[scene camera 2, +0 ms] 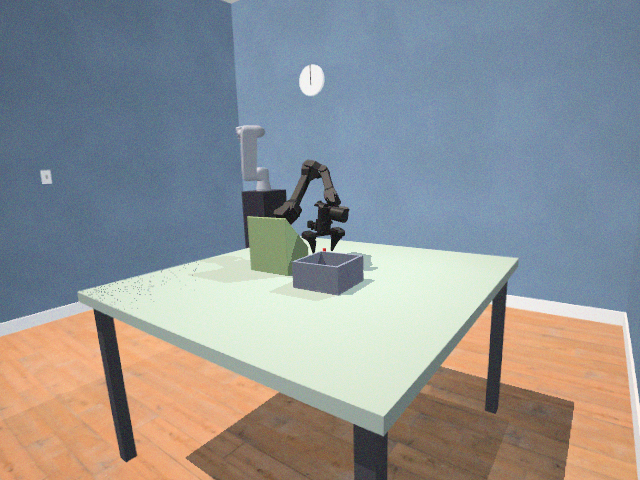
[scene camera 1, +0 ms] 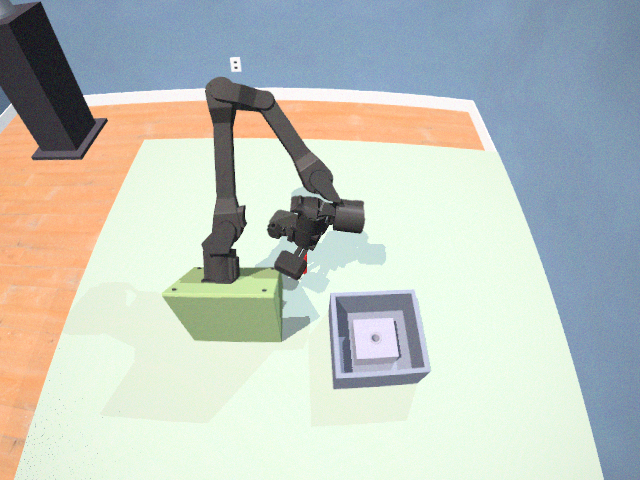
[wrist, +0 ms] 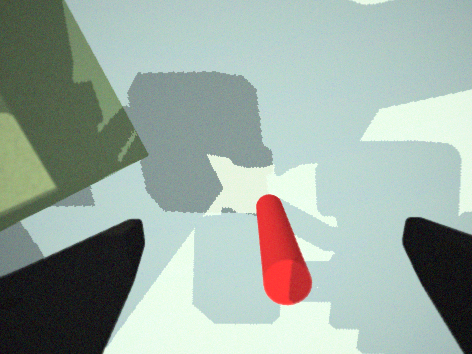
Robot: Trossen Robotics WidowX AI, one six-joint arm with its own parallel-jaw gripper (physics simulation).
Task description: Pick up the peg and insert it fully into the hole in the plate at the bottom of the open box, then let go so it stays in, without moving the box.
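Frame: origin at the arm's base, x left, y ahead, z down, level; metres.
Seen in the pictures: gripper, fingertip midpoint: [scene camera 1: 300, 258] [wrist: 271, 230]; arm's base, origin of the base link: [scene camera 2: 275, 231] [scene camera 1: 221, 279].
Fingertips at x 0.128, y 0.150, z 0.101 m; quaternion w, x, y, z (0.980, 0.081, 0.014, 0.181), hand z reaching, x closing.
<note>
Pixels of each thing's top centre, then the offset from my fingertips to it. "*": a spot on its surface instead. Level surfaces: height alone.
- red peg, middle of its top: [wrist: 287, 283] [scene camera 2: 324, 248] dy +0.010, dx +0.000, dz -0.019 m
- open grey-blue box, middle of its top: [scene camera 1: 378, 331] [scene camera 2: 328, 258] dy +0.179, dx -0.192, dz -0.036 m
- pale square plate, middle of its top: [scene camera 1: 375, 337] dy +0.179, dx -0.192, dz +0.001 m
- round hole, surface spot: [scene camera 1: 375, 337] * dy +0.182, dx -0.184, dz +0.022 m
- pale green table, its level: dz +0.061 m
The red peg [scene camera 1: 305, 263] [scene camera 2: 324, 250] [wrist: 278, 240] stands upright on the table, partly hidden by the gripper in scene camera 1 and by the box in scene camera 2. My gripper [scene camera 2: 323, 250] [wrist: 271, 230] is open and points down over the peg. In the wrist view the peg shows between the two black fingers, apart from both. The open grey-blue box [scene camera 1: 372, 293] [scene camera 2: 315, 276] stands in front of the arm's reach, apart from the peg. Inside it lies the pale square plate [scene camera 1: 364, 350] with a round hole [scene camera 1: 375, 337] at its middle; scene camera 2 does not show the plate.
The green block [scene camera 1: 237, 317] [scene camera 2: 268, 245] [wrist: 95, 130] under the arm's base stands close to the peg and left of the box. All stand on the pale green table [scene camera 1: 465, 232] [scene camera 2: 310, 330]. A dark pedestal [scene camera 1: 43, 77] [scene camera 2: 264, 202] is behind the table.
</note>
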